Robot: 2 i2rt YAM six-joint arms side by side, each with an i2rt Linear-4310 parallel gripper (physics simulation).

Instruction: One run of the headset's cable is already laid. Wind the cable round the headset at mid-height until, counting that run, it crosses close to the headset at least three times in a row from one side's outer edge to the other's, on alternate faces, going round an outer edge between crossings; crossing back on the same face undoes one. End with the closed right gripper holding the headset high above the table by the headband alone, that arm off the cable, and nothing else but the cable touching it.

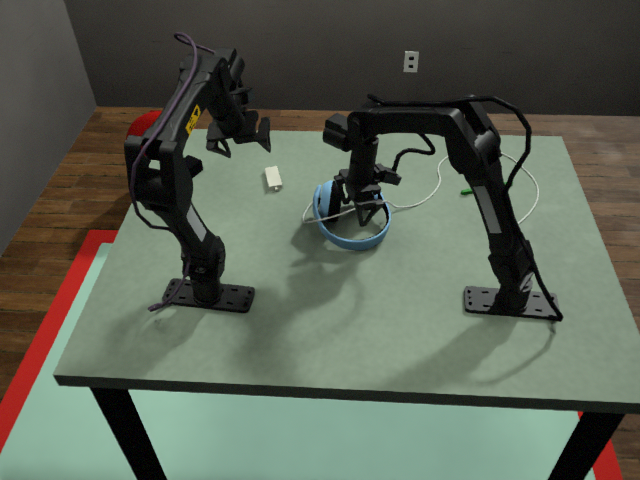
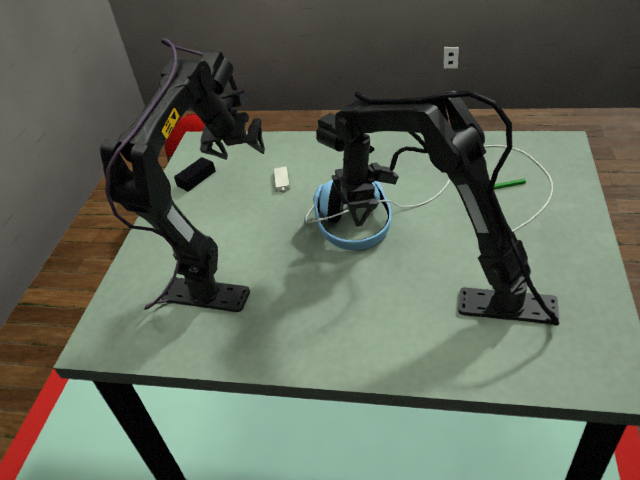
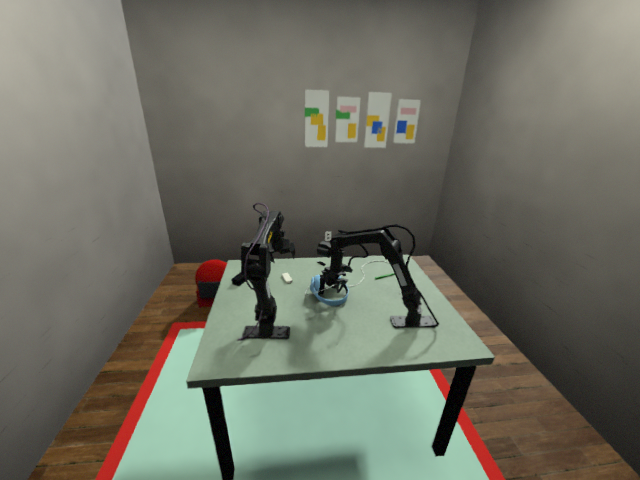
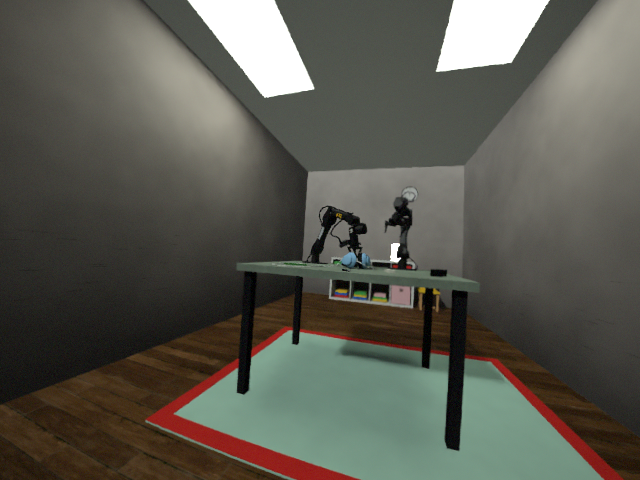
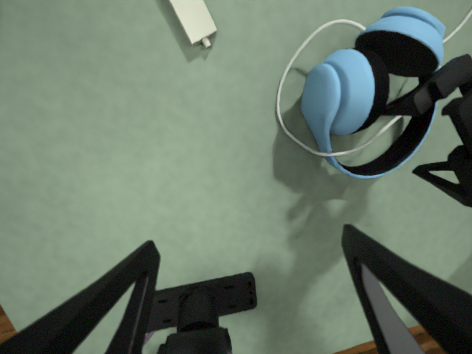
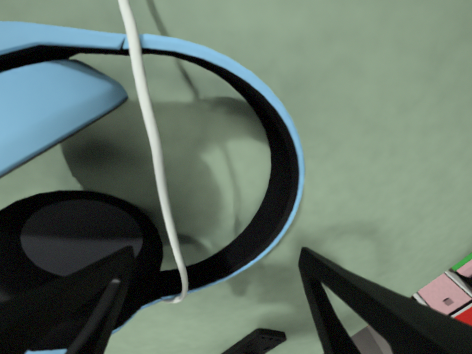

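Seen in the pictures: left gripper, fingertip midpoint: [image 1: 250, 153] [image 2: 245, 154] [image 3: 284, 260] [image 4: 392, 234] [image 5: 245, 240]; right gripper, fingertip midpoint: [image 1: 354, 215] [image 2: 352, 214] [image 3: 332, 288] [image 5: 398, 140] [image 6: 219, 256]; left arm's base, link origin: [image 1: 209, 296] [image 2: 205, 295] [image 3: 266, 333] [image 4: 402, 269] [image 5: 198, 299] [image 6: 240, 352]; right arm's base, link origin: [image 1: 510, 304] [image 2: 507, 306] [image 3: 412, 322] [image 4: 315, 263].
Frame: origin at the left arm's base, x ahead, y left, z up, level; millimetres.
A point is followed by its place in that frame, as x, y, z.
The blue headset [image 1: 356, 243] {186, -311, 32} [image 2: 356, 243] {188, -317, 31} [image 5: 342, 95] {307, -209, 84} [image 6: 295, 150] {229, -367, 38} lies on the table, headband toward the front. Its white cable [image 1: 408, 206] {369, -425, 7} [image 2: 408, 206] {364, -414, 7} [image 5: 278, 95] {319, -163, 4} [image 6: 159, 165] {294, -332, 69} crosses the upper face once, bends round the left arm's outer edge and loops back to the far ear cup, where its course is hidden. My right gripper [image 1: 360, 212] {243, -298, 71} [image 2: 358, 211] {243, -298, 71} [image 5: 398, 140] {243, -298, 71} [image 6: 219, 256] {243, -298, 71} is open, pointing down low over the headset, with one finger near an ear cup; whether they touch is unclear. My left gripper [image 1: 247, 149] {236, -60, 233} [image 2: 241, 153] {236, -60, 233} [image 5: 245, 240] {236, -60, 233} is open and empty, high above the back left.
A white box [image 1: 273, 178] {426, -54, 15} [image 2: 281, 179] {424, -55, 15} lies left of the headset. A black block [image 2: 194, 174] {393, 189, 35} lies at the back left, below the left gripper. A green stick [image 2: 510, 183] {487, -660, 9} lies at the right inside the cable's wide loop. The right forearm spans over the table's right half.
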